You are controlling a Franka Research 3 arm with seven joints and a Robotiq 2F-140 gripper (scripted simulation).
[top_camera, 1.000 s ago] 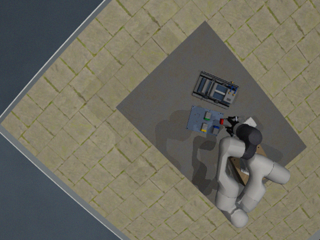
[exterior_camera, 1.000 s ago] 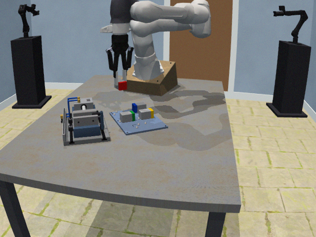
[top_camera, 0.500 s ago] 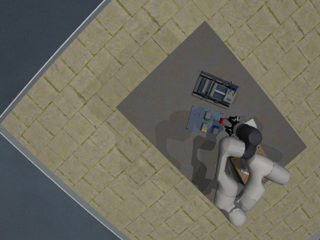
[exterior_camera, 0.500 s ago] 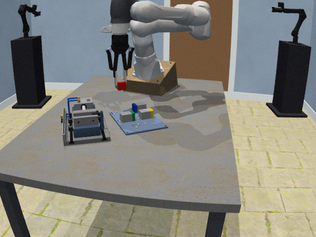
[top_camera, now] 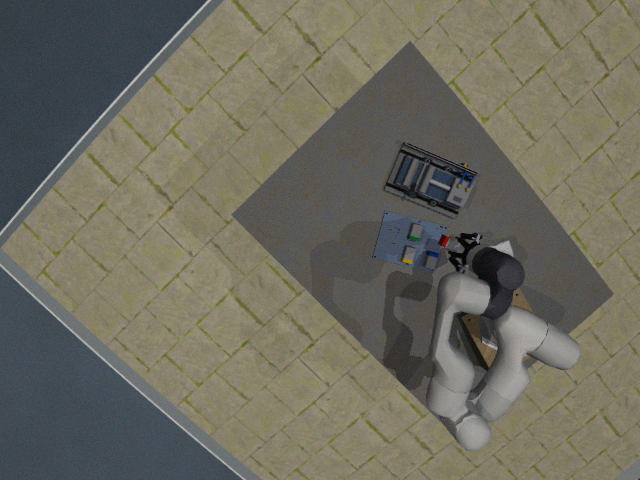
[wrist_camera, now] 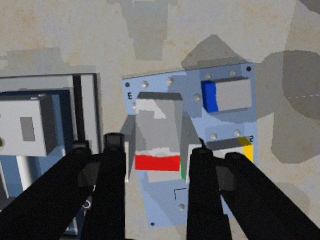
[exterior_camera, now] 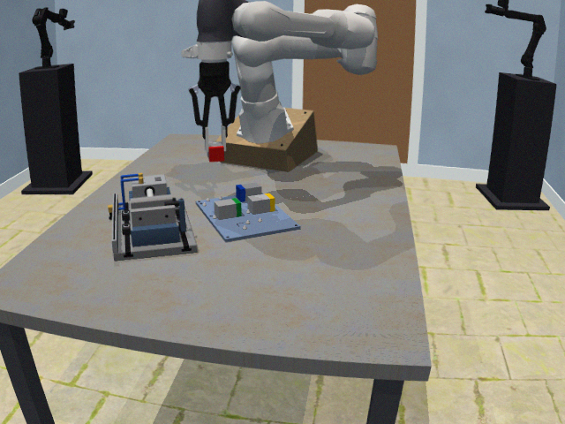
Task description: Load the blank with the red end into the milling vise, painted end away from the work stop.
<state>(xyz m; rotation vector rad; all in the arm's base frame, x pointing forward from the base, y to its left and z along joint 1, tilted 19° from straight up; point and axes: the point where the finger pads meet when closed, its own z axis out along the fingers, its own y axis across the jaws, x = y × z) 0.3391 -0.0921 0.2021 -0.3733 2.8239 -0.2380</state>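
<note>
The red-ended blank is 40 mm below my hand. From my hand the other things lie so: blue blank 160 mm below, 80 mm to the left, 40 mm behind; green blank 160 mm below, 80 mm ahead, 40 mm to the left; yellow blank 160 mm below, 120 mm to the left, 50 mm ahead.
</note>
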